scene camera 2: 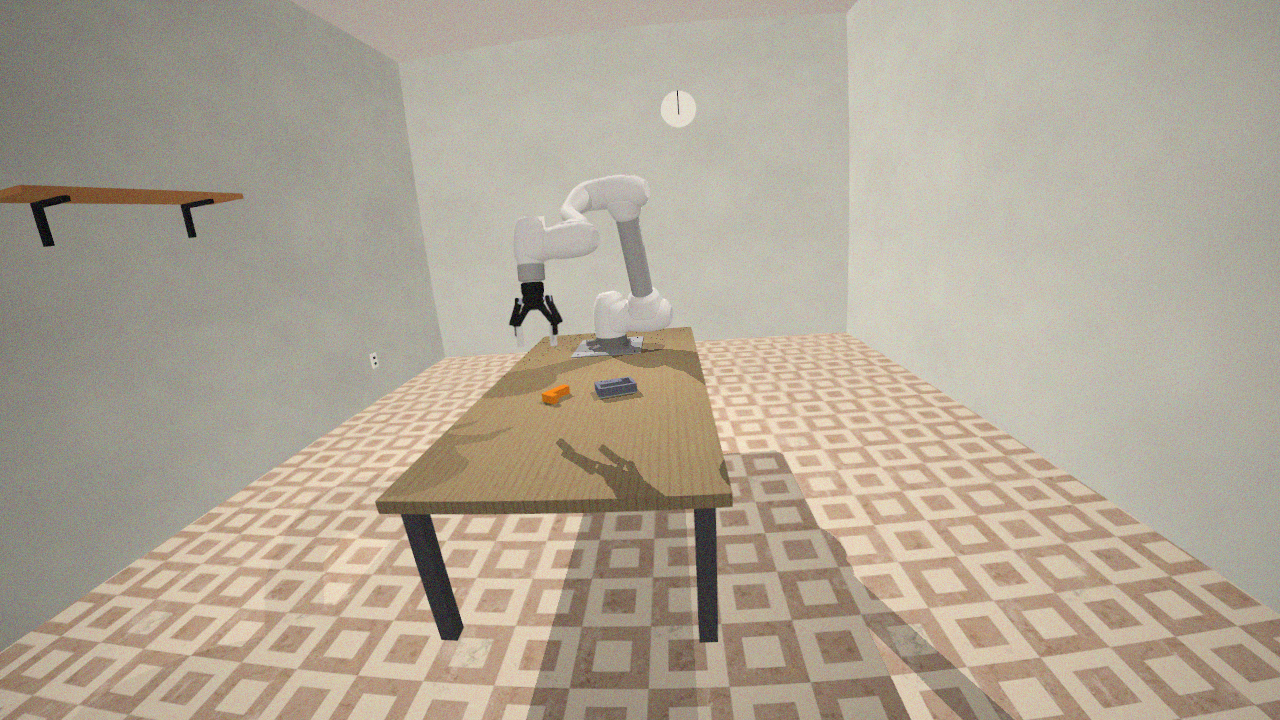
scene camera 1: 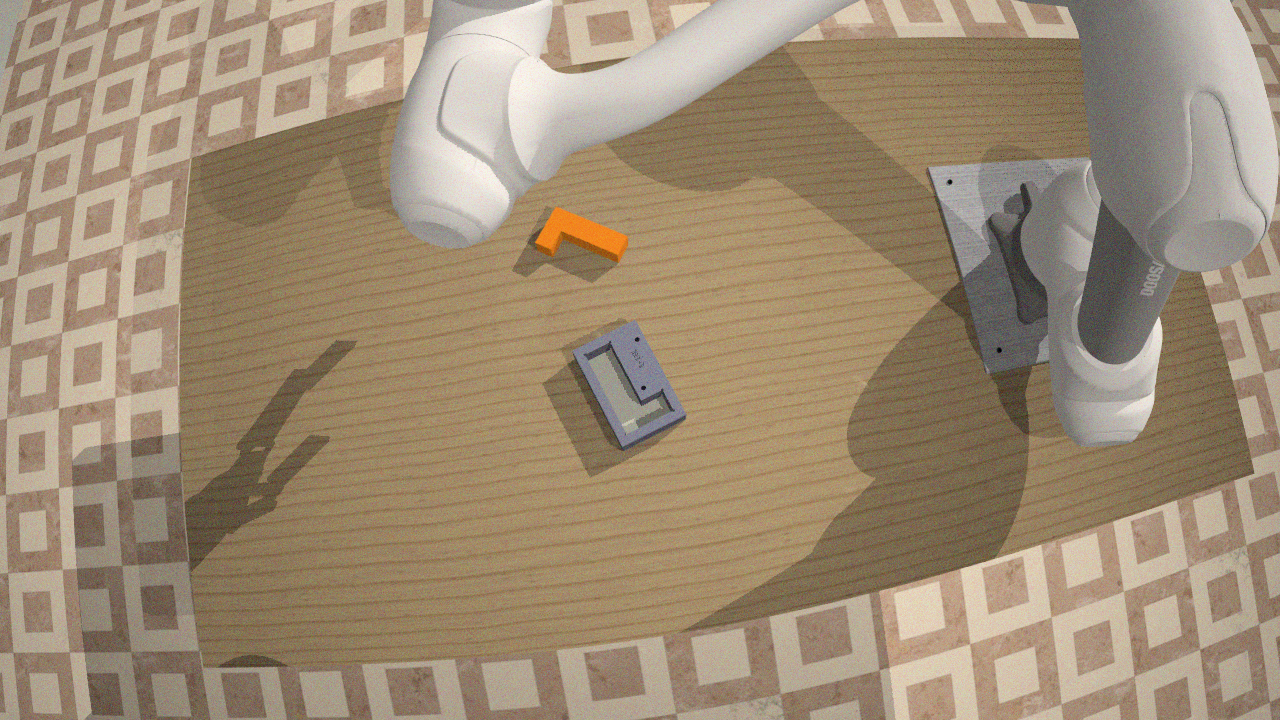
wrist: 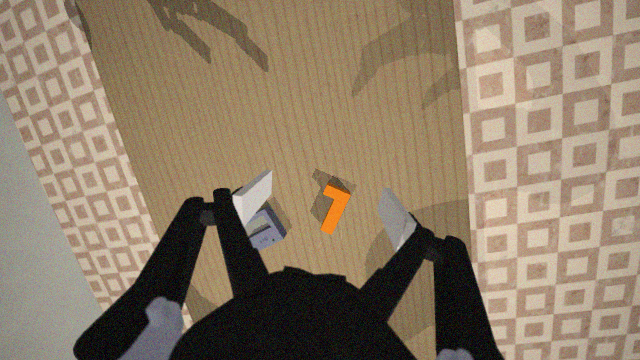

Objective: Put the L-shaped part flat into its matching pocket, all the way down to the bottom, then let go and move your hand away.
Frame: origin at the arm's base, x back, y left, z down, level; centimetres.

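Where they show: gripper, fingertip midpoint: (scene camera 2: 537,346) (wrist: 325,190); arm's base, origin of the base link: (scene camera 2: 612,345) (scene camera 1: 1048,262).
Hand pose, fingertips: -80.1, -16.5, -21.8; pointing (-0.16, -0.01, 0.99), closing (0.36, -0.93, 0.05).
Things, the pixels of their top centre, and the offset from my fingertips, as dx, dy, dz. Level surfaces: height alone.
- orange L-shaped part, middle of its top: (scene camera 1: 581,239) (wrist: 329,210) (scene camera 2: 558,390) +9.4, +2.8, +19.3
- blue-grey pocket block, middle of its top: (scene camera 1: 628,382) (wrist: 251,235) (scene camera 2: 615,382) +12.2, +23.6, +18.6
- wooden table, its level: dz +22.3
The orange L-shaped part (scene camera 1: 590,232) (scene camera 2: 555,394) (wrist: 337,210) lies on the table outside the pocket block. The blue-grey pocket block (scene camera 1: 637,362) (scene camera 2: 615,387) (wrist: 272,235) rests a short way from it, and its L-shaped pocket (scene camera 1: 617,385) is empty. In the wrist view, the left finger covers part of the block. My gripper (scene camera 2: 537,338) (wrist: 325,190) is wide open and holds nothing. It hangs high above the table level, farther back than the part in scene camera 2. In scene camera 1 the arm's wrist hides the gripper.
The arm's base stands on a grey metal plate (scene camera 1: 971,241) at the right end of the wooden table (scene camera 1: 402,555) (scene camera 2: 537,483) in scene camera 1. Arm shadows fall across the table. A wall shelf (scene camera 2: 125,194) is at the left in scene camera 2.
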